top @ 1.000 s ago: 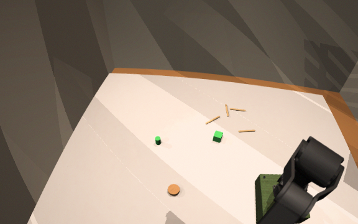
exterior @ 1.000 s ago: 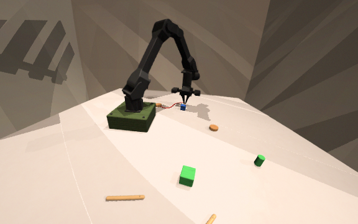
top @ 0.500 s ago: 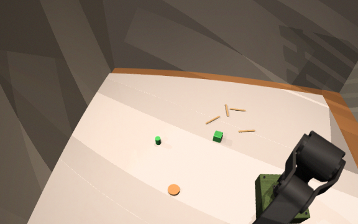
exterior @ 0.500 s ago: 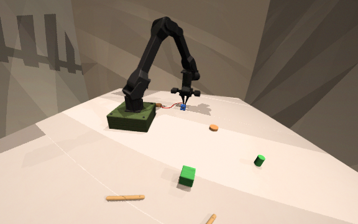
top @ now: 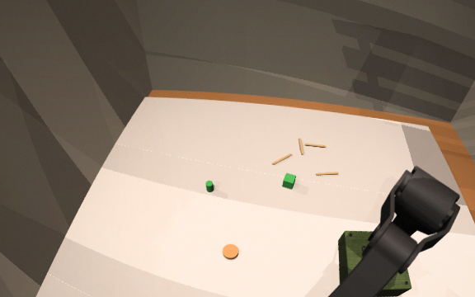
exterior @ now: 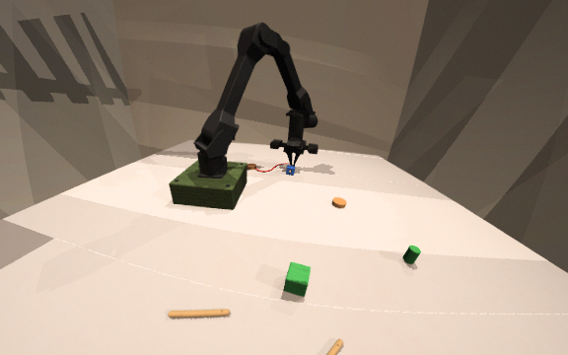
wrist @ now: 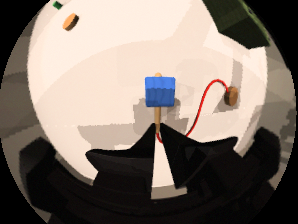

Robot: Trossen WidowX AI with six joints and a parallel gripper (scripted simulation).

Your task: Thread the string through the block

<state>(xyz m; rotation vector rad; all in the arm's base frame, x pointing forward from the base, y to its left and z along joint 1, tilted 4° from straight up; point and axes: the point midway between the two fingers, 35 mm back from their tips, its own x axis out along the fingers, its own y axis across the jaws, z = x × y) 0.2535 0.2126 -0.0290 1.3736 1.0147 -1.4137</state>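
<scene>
The small blue block is 1 cm behind my gripper tip and 4 cm to the right of it. The rest, counted from my gripper tip: green cube: 5 cm behind, 49 cm to the right; then thin wooden stick: 1 cm to the right; then round wooden button: 17 cm behind, 1 cm below.
</scene>
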